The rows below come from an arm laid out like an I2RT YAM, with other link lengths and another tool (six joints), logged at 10 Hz.
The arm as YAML. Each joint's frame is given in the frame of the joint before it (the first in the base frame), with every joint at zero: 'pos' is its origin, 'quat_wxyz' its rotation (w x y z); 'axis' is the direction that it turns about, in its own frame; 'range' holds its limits. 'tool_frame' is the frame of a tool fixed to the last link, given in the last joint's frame.
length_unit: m
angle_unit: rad
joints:
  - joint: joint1
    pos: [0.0, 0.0, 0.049]
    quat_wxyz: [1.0, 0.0, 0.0, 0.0]
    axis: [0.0, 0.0, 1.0]
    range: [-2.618, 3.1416]
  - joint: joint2
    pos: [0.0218, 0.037, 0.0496]
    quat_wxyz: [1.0, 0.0, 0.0, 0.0]
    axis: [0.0, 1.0, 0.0]
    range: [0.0, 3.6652]
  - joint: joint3
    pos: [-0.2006, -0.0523, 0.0]
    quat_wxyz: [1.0, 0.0, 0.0, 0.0]
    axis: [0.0, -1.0, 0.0]
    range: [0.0, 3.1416]
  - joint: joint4
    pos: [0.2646, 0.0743, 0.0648]
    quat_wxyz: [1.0, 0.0, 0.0, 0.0]
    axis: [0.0, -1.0, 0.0]
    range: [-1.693, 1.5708]
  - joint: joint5
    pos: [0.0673, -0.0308, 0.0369]
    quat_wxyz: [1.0, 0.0, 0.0, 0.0]
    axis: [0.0, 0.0, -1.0]
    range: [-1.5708, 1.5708]
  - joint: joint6
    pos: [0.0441, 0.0, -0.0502]
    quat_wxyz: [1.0, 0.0, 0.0, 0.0]
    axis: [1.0, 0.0, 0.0]
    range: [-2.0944, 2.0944]
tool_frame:
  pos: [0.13, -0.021, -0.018]
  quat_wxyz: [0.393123, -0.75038, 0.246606, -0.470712]
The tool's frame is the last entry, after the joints.
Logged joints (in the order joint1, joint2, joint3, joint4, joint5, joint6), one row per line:
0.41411, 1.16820, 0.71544, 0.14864, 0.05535, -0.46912
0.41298, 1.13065, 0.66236, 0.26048, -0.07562, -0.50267
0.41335, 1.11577, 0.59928, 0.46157, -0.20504, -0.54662
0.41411, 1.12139, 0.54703, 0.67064, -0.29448, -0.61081
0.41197, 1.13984, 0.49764, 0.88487, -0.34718, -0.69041
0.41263, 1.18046, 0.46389, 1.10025, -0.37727, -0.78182
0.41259, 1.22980, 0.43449, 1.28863, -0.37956, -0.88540
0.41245, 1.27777, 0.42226, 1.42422, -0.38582, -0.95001
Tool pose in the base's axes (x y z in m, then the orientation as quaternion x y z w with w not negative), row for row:
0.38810, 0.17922, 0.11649, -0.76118, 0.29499, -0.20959, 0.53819
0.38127, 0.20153, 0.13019, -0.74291, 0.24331, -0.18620, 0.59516
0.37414, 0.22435, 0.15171, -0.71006, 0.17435, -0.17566, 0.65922
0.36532, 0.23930, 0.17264, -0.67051, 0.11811, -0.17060, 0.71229
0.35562, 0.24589, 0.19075, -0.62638, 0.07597, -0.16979, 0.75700
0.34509, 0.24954, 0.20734, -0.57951, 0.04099, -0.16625, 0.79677
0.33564, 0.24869, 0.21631, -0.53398, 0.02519, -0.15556, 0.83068
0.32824, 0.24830, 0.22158, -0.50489, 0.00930, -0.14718, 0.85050
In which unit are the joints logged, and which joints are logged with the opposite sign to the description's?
The joints are logged in radians. Opposite sign: joint6.
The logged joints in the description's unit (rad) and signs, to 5 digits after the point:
0.41411, 1.16820, 0.71544, 0.14864, 0.05535, 0.46912
0.41298, 1.13065, 0.66236, 0.26048, -0.07562, 0.50267
0.41335, 1.11577, 0.59928, 0.46157, -0.20504, 0.54662
0.41411, 1.12139, 0.54703, 0.67064, -0.29448, 0.61081
0.41197, 1.13984, 0.49764, 0.88487, -0.34718, 0.69041
0.41263, 1.18046, 0.46389, 1.10025, -0.37727, 0.78182
0.41259, 1.22980, 0.43449, 1.28863, -0.37956, 0.88540
0.41245, 1.27777, 0.42226, 1.42422, -0.38582, 0.95001

